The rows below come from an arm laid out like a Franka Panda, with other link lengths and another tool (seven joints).
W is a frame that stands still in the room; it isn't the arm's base.
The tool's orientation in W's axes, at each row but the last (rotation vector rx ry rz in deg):
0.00 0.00 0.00
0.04 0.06 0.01
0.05 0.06 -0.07
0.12 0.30 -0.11
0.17 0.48 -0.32
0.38 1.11 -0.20
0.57 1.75 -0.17
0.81 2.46 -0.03
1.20 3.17 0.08
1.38 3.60 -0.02
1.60 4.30 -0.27
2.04 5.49 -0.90
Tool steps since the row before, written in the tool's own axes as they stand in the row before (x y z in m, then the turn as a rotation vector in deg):
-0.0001 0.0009 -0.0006 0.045 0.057 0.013
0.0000 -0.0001 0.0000 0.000 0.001 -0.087
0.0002 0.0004 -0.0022 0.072 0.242 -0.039
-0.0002 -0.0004 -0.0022 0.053 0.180 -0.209
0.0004 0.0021 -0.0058 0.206 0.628 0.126
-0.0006 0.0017 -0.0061 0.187 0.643 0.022
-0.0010 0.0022 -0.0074 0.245 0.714 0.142
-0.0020 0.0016 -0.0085 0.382 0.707 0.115
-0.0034 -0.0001 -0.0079 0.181 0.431 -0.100
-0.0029 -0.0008 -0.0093 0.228 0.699 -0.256
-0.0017 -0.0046 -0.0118 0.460 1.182 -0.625
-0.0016 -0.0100 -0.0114 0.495 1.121 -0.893
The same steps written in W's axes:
-0.0001 0.0009 -0.0006 0.045 0.057 0.013
0.0000 -0.0001 0.0000 0.000 0.001 -0.087
0.0002 0.0004 -0.0022 0.072 0.242 -0.039
-0.0002 -0.0004 -0.0022 0.052 0.180 -0.209
0.0004 0.0021 -0.0058 0.211 0.626 0.126
-0.0007 0.0017 -0.0061 0.190 0.642 0.023
-0.0012 0.0023 -0.0073 0.251 0.712 0.142
-0.0024 0.0017 -0.0084 0.387 0.705 0.108
-0.0038 0.0001 -0.0077 0.175 0.433 -0.101
-0.0035 -0.0006 -0.0091 0.212 0.705 -0.253
-0.0026 -0.0043 -0.0118 0.419 1.197 -0.625
-0.0029 -0.0096 -0.0115 0.427 1.146 -0.897

